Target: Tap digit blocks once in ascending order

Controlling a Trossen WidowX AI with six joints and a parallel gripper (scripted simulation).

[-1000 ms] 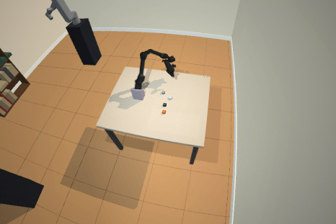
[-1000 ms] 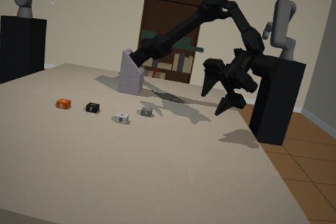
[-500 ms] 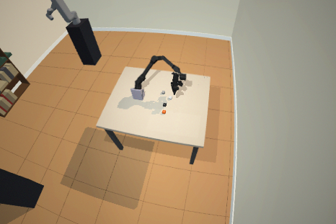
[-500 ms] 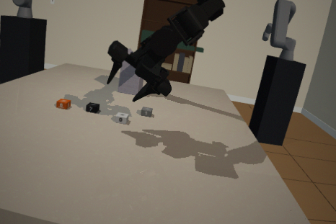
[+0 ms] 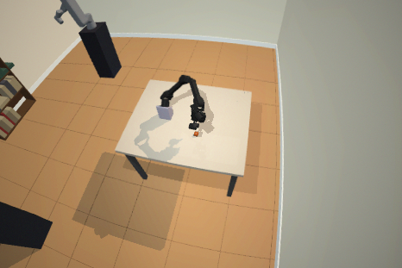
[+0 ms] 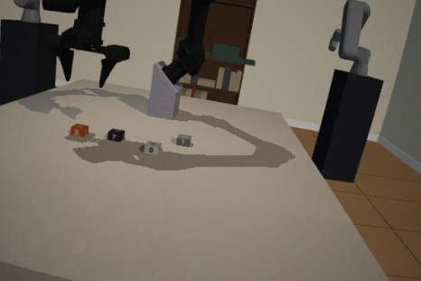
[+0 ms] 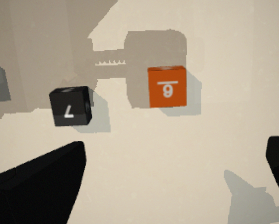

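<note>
My gripper tip is 25 cm to the right of the grey block, 11 cm above it and 6 cm past it. Round my gripper tip: black block marked 7 (11 cm below, 8 cm to the left, 1 cm behind); orange block (11 cm below, 1 cm to the right).
</note>
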